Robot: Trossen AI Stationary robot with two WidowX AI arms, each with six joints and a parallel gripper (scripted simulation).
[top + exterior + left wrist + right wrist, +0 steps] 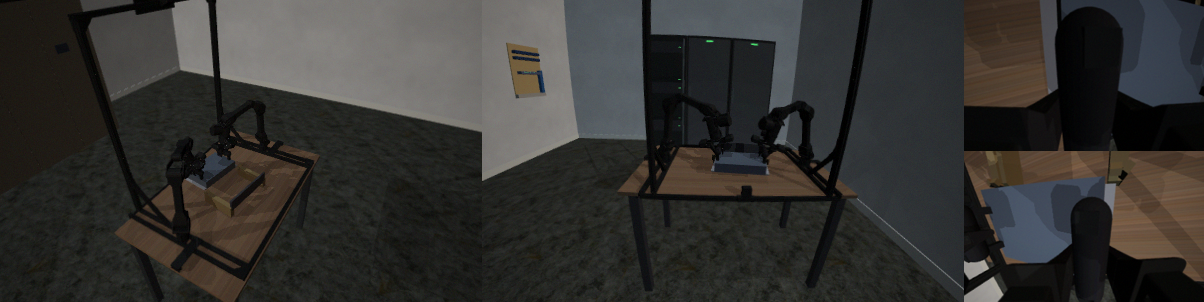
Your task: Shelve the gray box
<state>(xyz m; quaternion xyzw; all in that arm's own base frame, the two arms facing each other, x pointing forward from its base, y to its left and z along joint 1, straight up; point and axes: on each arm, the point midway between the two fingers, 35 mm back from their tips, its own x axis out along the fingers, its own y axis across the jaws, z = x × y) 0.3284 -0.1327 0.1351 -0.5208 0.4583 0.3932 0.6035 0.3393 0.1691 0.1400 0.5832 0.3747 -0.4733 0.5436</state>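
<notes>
My left gripper is now 12 cm to the left of the gray box, 4 cm above it and 2 cm past it. From my left hand the other things lie so: dark bar 28 cm ahead, 17 cm to the right, 8 cm below.
The gray box lies 20 mm ahead of my right hand, 120 mm to the left of it and 50 mm below it. Round my right hand: dark bar 320 mm ahead, 80 mm to the left, 80 mm below.
</notes>
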